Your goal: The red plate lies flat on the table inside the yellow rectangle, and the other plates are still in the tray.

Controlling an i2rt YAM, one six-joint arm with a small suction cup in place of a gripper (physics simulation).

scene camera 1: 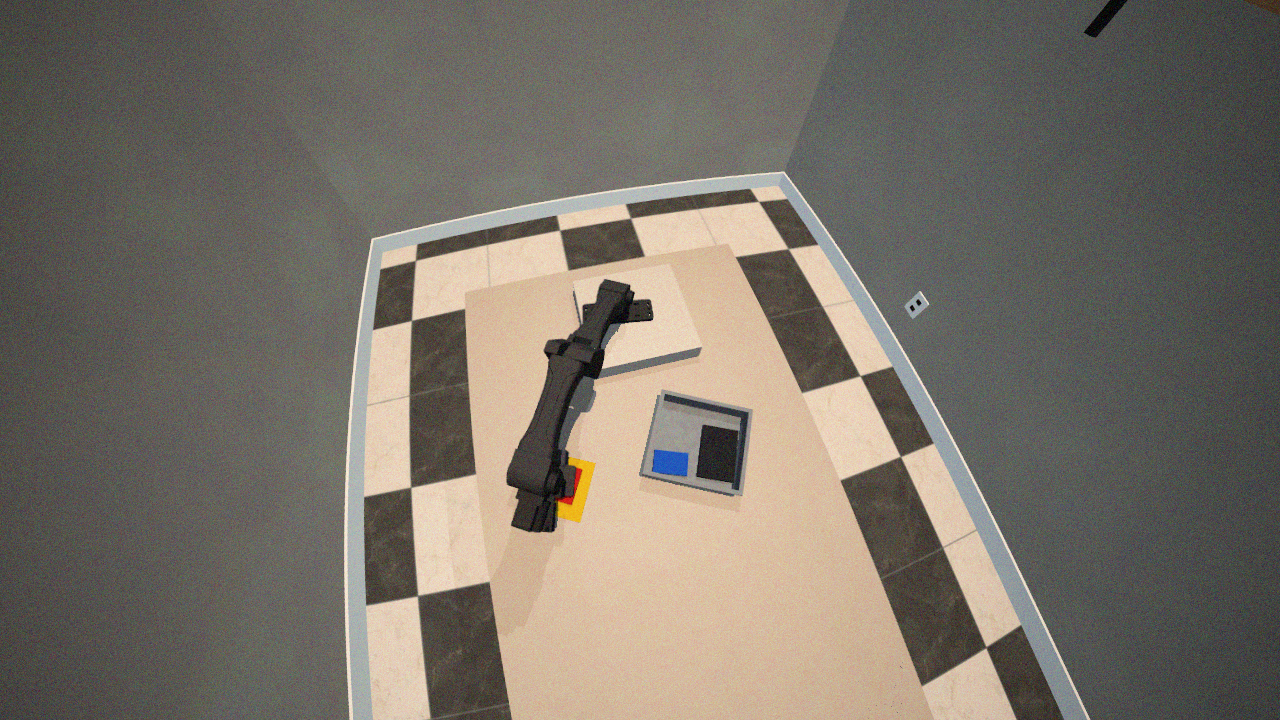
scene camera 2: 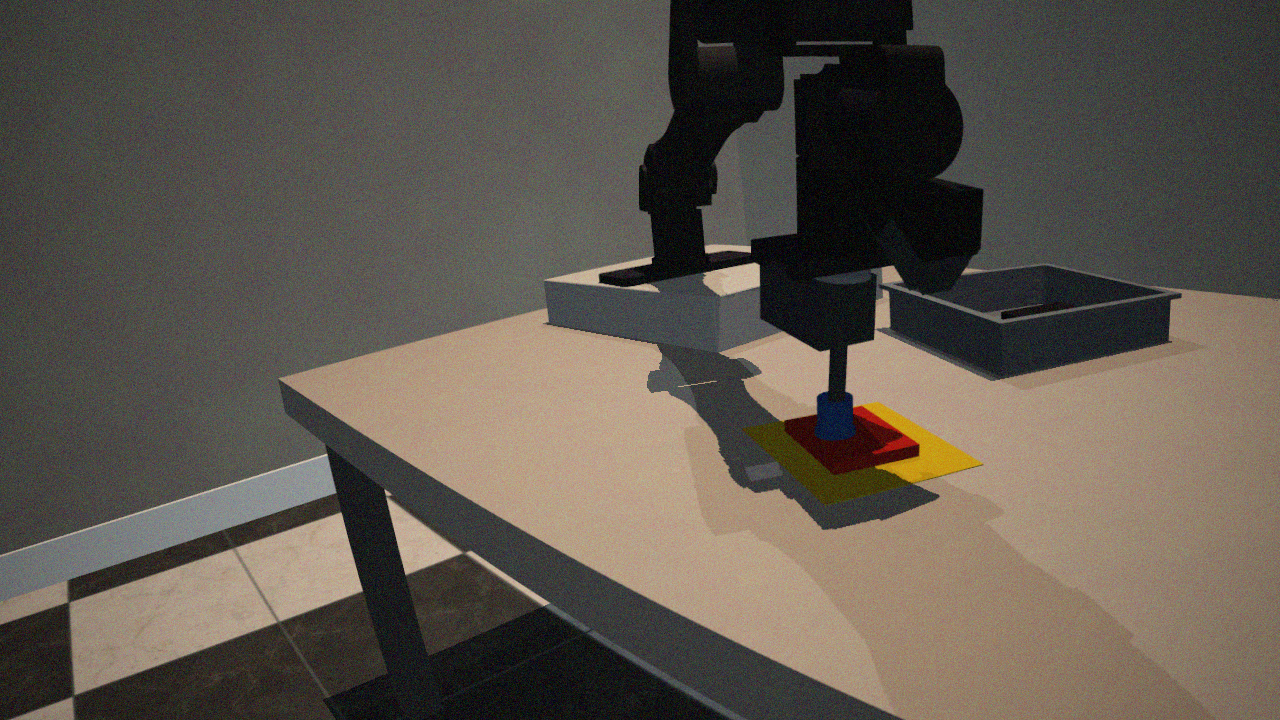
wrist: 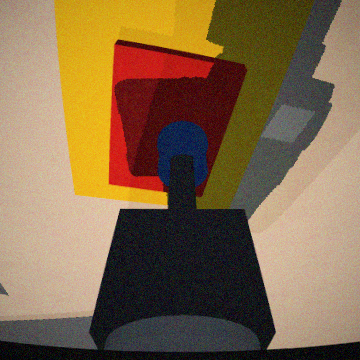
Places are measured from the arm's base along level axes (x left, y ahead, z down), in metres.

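Where they show: hand at its tool point: (scene camera 2: 833, 444) (wrist: 181, 136); arm's base at its link origin: (scene camera 1: 617, 313) (scene camera 2: 681, 271).
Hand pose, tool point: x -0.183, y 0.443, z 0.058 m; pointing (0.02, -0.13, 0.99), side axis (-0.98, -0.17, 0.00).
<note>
Each offset is from my tool point to the top centre of the thing. "*": to the spot under its first point.
The red plate {dy +0.008, dx +0.007, dz -0.010 m} (scene camera 1: 573, 485) (scene camera 2: 882, 445) (wrist: 143, 61) lies flat on the table inside the yellow rectangle {* dy +0.067, dx +0.042, dz -0.001 m} (scene camera 1: 580, 506) (scene camera 2: 935, 457) (wrist: 86, 107). My gripper, a blue suction cup (scene camera 2: 835, 417) (wrist: 182, 143), sits on top of the plate near its near edge and is attached to it. In scene camera 1 the arm's wrist hides the cup and most of the plate. The grey tray {dy -0.052, dx +0.352, dz -0.051 m} (scene camera 1: 650, 429) (scene camera 2: 1029, 336) stands to the right and holds a blue plate {dy -0.014, dx +0.275, dz -0.013 m} (scene camera 1: 670, 462) and a black plate {dy -0.023, dx +0.401, dz -0.014 m} (scene camera 1: 716, 452).
The arm's white base block (scene camera 1: 666, 336) (scene camera 2: 645, 313) stands at the back of the table, behind the rectangle. The table's left edge (scene camera 2: 429, 465) is near the rectangle. The arm's shadow falls across the rectangle's left part.
</note>
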